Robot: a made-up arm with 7 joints.
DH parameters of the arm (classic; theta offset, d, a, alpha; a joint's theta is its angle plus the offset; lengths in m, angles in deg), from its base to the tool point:
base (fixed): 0 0 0 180
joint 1: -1.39 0 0.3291 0
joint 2: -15.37 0 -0.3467 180
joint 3: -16.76 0.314 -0.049 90
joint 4: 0 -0.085 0.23 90
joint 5: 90 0.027 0.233 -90
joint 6: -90 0.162 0.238 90
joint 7: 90 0.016 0.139 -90
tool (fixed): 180 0.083 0 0
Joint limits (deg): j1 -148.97..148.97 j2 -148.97..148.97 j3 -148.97..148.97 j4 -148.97..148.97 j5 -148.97..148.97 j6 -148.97..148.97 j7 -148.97..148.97
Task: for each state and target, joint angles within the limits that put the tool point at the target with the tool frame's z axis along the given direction. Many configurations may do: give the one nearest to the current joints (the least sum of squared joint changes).
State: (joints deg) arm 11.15 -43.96 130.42 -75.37 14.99 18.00 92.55
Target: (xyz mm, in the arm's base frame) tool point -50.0 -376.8 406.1 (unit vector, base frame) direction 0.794 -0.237 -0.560
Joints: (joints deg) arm 40.17 -31.17 105.81 -123.27 50.71 33.17 87.83
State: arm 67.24 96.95 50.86 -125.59 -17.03 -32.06 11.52
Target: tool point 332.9 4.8 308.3 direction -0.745 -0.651 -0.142
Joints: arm 84.55 101.66 67.31 -89.85 -20.26 -21.52 1.07
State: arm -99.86 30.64 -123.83 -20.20 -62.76 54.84 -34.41
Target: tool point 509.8 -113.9 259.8 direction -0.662 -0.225 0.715
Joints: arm -130.93 14.26 -92.96 16.42 -73.10 27.70 -4.46
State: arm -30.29 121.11 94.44 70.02 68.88 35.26 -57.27
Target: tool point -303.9 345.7 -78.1 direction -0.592 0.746 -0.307
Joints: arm -59.79 104.07 64.69 53.17 53.06 75.91 -77.71
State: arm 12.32 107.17 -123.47 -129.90 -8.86 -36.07 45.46
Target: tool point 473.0 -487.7 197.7 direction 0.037 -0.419 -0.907
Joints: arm 71.30 117.76 -131.57 -113.53 -44.90 -80.86 24.27
